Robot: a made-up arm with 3 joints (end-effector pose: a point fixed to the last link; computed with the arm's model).
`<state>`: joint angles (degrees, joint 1 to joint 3).
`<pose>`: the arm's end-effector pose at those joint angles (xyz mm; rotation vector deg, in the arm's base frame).
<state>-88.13 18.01 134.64</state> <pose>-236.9 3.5 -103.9 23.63 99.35 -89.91</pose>
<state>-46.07 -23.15 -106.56</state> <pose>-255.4 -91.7 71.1 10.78 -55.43 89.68</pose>
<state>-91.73 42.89 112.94</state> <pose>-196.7 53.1 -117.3 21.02 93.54 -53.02</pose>
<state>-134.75 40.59 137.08</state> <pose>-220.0 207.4 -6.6 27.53 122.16 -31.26</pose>
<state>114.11 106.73 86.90</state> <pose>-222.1 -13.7 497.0 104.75 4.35 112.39</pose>
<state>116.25 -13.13 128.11</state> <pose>-260.1 116.7 424.5 -47.48 -118.40 -64.74</pose>
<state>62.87 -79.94 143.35</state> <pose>-314.6 -175.6 378.4 54.13 -75.67 -70.69</pose>
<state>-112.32 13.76 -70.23</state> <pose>-168.5 77.0 58.6 103.57 -60.98 58.03</pose>
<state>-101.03 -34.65 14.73</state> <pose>-177.6 -14.5 -62.9 101.42 -12.54 -41.08</pose>
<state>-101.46 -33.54 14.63</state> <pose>-175.2 -11.2 -62.6 101.89 -11.66 -40.13</pose>
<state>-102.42 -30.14 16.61</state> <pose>-168.5 -1.5 -64.3 103.35 -7.06 -38.73</pose>
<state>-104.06 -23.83 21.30</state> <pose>-157.7 17.7 -67.8 105.48 2.39 -36.60</pose>
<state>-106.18 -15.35 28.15</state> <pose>-146.3 45.1 -71.1 106.83 15.58 -33.66</pose>
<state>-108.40 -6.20 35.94</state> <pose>-138.6 76.0 -72.4 106.16 29.91 -30.20</pose>
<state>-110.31 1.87 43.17</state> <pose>-135.9 103.0 -71.7 103.63 42.37 -26.97</pose>
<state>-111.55 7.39 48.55</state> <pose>-136.4 120.9 -70.6 100.69 50.84 -24.88</pose>
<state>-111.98 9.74 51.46</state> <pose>-137.7 127.9 -70.7 98.84 54.83 -24.40</pose>
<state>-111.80 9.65 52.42</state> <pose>-138.8 127.2 -72.1 98.32 55.59 -25.18</pose>
